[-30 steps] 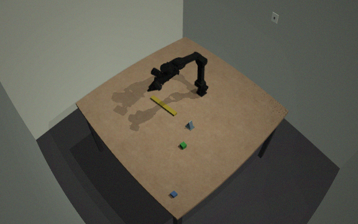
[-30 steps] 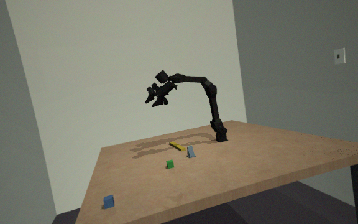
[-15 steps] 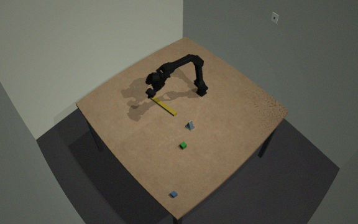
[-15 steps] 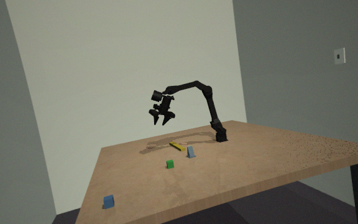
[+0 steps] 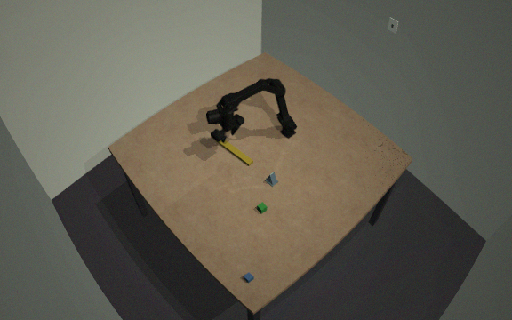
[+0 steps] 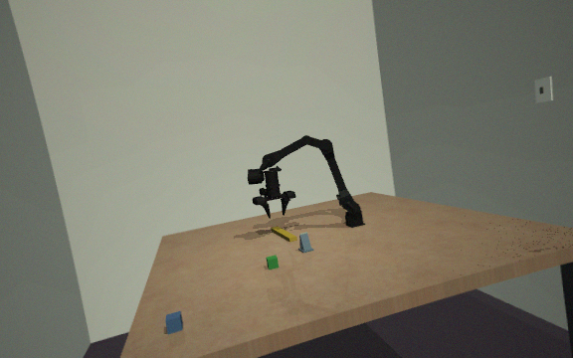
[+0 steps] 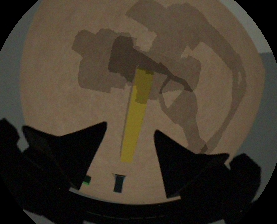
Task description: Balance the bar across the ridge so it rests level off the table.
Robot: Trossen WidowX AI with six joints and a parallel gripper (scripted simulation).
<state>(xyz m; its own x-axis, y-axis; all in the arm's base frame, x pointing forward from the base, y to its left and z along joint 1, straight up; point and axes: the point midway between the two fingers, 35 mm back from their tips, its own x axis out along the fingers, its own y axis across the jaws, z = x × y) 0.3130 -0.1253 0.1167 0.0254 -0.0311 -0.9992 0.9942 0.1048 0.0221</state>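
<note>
The yellow bar is 7 cm below my gripper tip, 3 cm to the left of it and 1 cm behind it. Also, from my gripper tip: blue cube (63 cm to the left, 43 cm ahead, 7 cm below); then green cube (39 cm to the left, 13 cm ahead, 7 cm below).
</note>
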